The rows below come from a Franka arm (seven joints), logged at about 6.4 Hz.
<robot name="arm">
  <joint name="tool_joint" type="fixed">
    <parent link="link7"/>
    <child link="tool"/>
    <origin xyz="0 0 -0.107" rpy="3.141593 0 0"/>
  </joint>
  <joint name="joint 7" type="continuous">
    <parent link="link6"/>
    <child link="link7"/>
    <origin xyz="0.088 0 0"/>
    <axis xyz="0 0 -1"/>
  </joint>
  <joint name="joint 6" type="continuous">
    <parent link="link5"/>
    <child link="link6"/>
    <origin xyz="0 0 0"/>
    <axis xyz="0 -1 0"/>
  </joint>
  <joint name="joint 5" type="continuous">
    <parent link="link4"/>
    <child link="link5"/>
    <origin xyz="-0.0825 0 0.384"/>
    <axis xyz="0 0 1"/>
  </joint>
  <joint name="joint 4" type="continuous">
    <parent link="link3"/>
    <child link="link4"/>
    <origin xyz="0.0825 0 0"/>
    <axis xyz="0 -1 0"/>
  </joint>
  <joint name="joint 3" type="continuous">
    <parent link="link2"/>
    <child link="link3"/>
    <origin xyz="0 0 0.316"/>
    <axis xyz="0 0 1"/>
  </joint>
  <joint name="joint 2" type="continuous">
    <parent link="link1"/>
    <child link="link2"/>
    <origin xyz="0 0 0"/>
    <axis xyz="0 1 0"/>
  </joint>
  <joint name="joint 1" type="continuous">
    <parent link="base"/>
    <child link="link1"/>
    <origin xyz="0 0 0.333"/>
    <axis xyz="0 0 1"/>
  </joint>
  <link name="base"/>
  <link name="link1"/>
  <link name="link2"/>
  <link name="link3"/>
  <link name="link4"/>
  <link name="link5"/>
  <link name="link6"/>
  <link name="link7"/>
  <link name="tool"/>
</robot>
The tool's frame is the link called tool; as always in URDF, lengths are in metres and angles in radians. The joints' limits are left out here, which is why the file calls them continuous.
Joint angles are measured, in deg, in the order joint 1, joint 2, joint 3, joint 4, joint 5, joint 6, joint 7. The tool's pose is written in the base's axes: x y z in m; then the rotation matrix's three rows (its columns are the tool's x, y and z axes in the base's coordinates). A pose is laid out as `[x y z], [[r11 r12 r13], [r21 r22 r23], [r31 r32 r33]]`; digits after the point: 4 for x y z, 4 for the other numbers.
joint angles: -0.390, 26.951, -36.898, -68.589, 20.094, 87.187, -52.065
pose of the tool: [0.6039 -0.2887 0.5477], [[0.9524 0.3048 -0.0081], [0.3041 -0.9478 0.0963], [0.0217 -0.0942 -0.9953]]
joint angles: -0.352, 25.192, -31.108, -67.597, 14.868, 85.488, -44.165
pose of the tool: [0.6149 -0.2481 0.5595], [[0.9637 0.2634 -0.0438], [0.2659 -0.9617 0.0671], [-0.0244 -0.0763 -0.9968]]
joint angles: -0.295, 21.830, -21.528, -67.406, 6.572, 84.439, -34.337
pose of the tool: [0.6255 -0.1820 0.5818], [[0.9677 0.2438 -0.0637], [0.2443 -0.9697 -0.0003], [-0.0619 -0.0153 -0.9980]]
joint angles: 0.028, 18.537, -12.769, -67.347, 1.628, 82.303, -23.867
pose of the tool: [0.6255 -0.1109 0.6078], [[0.9766 0.2055 -0.0626], [0.2040 -0.9785 -0.0296], [-0.0674 0.0161 -0.9976]]
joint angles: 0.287, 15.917, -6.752, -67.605, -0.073, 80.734, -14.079
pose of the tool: [0.6178 -0.0577 0.6294], [[0.9894 0.1365 -0.0502], [0.1353 -0.9904 -0.0282], [-0.0535 0.0211 -0.9983]]
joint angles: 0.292, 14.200, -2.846, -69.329, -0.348, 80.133, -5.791
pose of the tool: [0.6107 -0.0234 0.6325], [[0.9966 0.0571 -0.0597], [0.0563 -0.9983 -0.0156], [-0.0605 0.0122 -0.9981]]
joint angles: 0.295, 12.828, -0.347, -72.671, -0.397, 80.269, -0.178
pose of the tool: [0.6048 -0.0009 0.6206], [[0.9958 0.0018 -0.0912], [0.0011 -1.0000 -0.0081], [-0.0912 0.0080 -0.9958]]
